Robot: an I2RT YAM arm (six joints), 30 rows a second.
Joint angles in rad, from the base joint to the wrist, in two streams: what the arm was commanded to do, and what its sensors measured. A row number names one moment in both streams.
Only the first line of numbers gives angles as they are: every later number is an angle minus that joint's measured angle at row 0.
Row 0, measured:
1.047, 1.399, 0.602, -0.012, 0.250, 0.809
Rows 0 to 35, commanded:
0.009, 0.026, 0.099, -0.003, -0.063, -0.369
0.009, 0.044, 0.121, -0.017, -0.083, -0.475
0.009, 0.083, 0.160, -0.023, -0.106, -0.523
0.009, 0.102, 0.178, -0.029, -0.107, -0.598
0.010, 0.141, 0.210, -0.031, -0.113, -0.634
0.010, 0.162, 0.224, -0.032, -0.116, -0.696
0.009, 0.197, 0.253, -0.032, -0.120, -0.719
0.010, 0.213, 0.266, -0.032, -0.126, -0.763
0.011, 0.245, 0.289, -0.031, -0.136, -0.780
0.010, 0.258, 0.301, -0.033, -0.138, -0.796
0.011, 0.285, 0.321, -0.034, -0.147, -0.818
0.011, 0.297, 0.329, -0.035, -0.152, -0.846
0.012, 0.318, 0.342, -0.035, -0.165, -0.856
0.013, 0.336, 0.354, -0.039, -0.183, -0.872
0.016, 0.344, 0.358, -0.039, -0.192, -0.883
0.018, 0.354, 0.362, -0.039, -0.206, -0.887
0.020, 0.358, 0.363, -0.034, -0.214, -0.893
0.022, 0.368, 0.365, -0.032, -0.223, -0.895
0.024, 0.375, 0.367, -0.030, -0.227, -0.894
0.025, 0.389, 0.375, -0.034, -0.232, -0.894
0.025, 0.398, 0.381, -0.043, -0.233, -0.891
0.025, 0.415, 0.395, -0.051, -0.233, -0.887
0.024, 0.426, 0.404, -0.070, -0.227, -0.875
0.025, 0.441, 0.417, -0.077, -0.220, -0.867
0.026, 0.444, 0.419, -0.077, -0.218, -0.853
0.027, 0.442, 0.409, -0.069, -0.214, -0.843
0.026, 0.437, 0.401, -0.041, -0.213, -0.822
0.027, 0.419, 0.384, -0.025, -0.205, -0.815
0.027, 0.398, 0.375, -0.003, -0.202, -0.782
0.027, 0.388, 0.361, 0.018, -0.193, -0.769
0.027, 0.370, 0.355, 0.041, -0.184, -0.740
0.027, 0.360, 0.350, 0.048, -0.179, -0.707
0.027, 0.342, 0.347, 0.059, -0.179, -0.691
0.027, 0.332, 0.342, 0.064, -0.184, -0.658
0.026, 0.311, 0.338, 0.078, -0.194, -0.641
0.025, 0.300, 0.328, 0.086, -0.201, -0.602
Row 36, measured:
0.021, 0.385, 0.357, 0.025, -0.205, -0.739
